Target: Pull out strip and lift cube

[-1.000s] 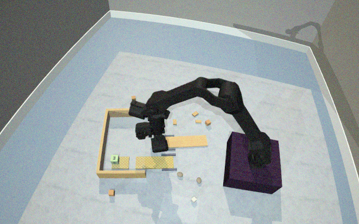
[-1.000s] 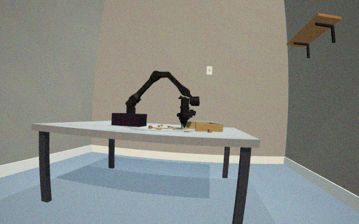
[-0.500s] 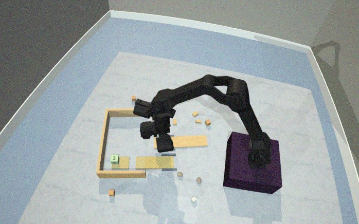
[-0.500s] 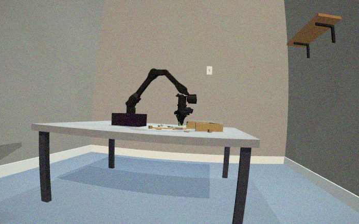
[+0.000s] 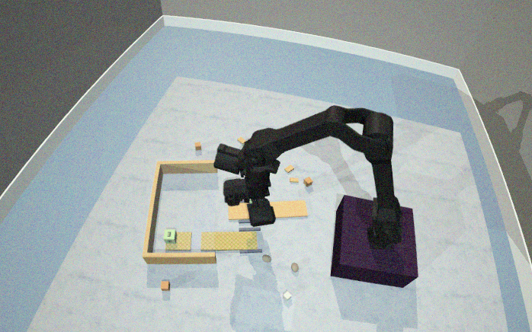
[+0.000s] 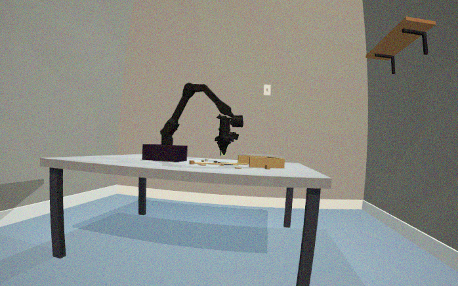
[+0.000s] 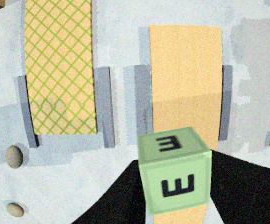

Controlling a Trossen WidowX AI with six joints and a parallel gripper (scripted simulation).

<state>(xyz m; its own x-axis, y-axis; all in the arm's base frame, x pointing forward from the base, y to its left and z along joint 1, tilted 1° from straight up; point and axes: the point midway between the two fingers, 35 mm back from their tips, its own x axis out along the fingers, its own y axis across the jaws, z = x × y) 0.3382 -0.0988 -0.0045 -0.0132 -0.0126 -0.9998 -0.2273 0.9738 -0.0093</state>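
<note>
The strip is 80 mm to the left of my gripper tip, 70 mm ahead of it and 50 mm below it. Also, from my gripper tip: white cube: 230 mm to the left, 90 mm behind, 50 mm below.
</note>
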